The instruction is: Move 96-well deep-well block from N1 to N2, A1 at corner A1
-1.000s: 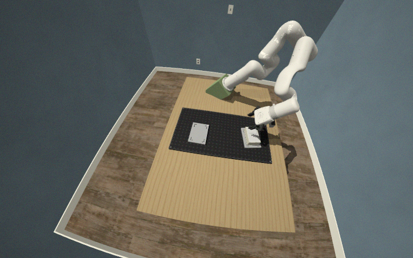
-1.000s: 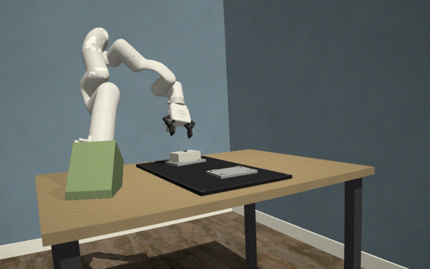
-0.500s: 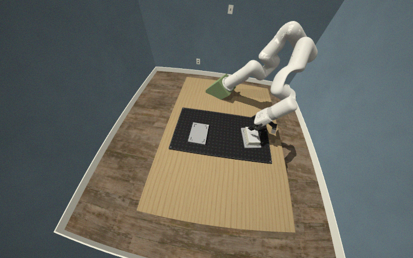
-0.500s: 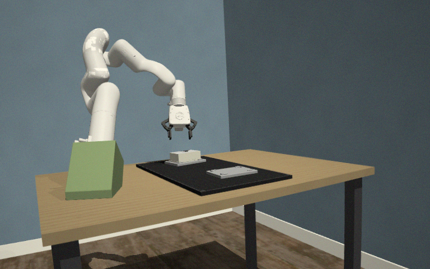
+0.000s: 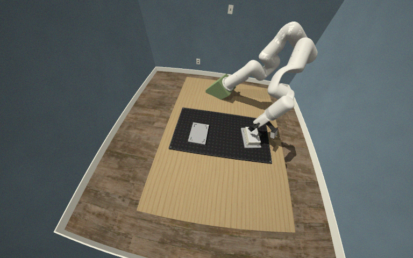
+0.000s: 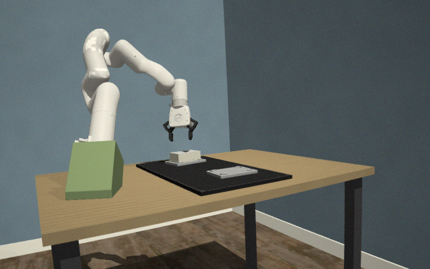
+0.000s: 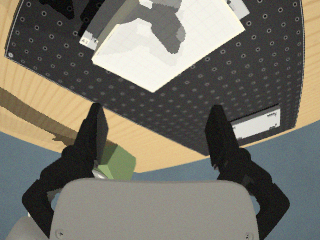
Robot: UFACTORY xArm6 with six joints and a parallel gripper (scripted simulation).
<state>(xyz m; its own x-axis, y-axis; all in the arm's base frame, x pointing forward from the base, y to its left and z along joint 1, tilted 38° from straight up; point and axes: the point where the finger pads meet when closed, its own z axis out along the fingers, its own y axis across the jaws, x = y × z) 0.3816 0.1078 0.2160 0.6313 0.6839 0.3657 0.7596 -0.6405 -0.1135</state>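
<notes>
Now: hand 9 cm above the white deep-well block, 2 cm to the right of it and 2 cm short of it.
</notes>
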